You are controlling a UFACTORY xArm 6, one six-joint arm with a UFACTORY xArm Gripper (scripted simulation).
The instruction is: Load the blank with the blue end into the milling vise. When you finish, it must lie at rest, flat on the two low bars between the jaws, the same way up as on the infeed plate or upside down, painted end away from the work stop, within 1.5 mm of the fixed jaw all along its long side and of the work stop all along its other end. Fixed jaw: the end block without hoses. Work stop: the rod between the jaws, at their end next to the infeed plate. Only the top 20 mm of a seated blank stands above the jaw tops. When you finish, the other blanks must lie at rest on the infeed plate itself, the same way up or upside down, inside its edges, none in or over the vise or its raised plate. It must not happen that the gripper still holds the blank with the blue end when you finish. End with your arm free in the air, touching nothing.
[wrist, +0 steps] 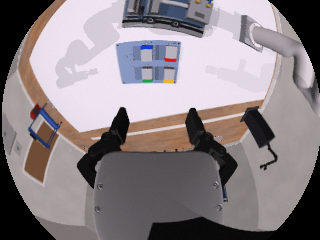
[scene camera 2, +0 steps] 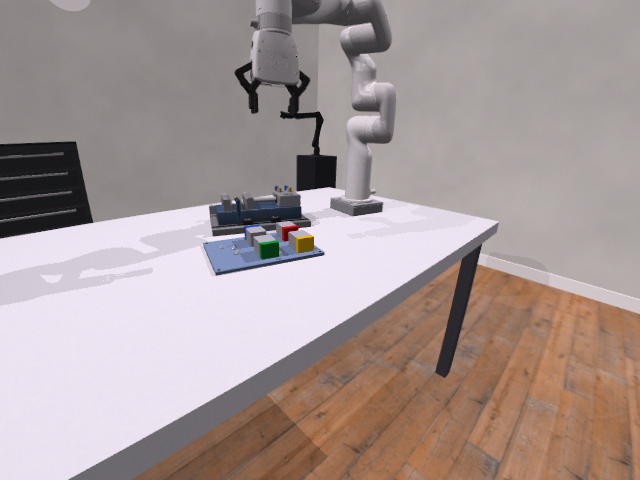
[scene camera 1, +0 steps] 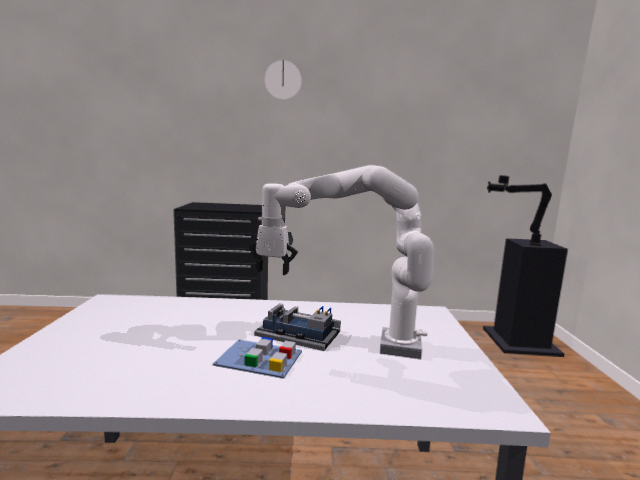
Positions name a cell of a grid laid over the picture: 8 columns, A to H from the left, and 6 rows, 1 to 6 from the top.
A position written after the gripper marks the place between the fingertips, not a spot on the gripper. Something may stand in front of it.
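The robot's gripper (scene camera 2: D2), (wrist: D3) can be seen.
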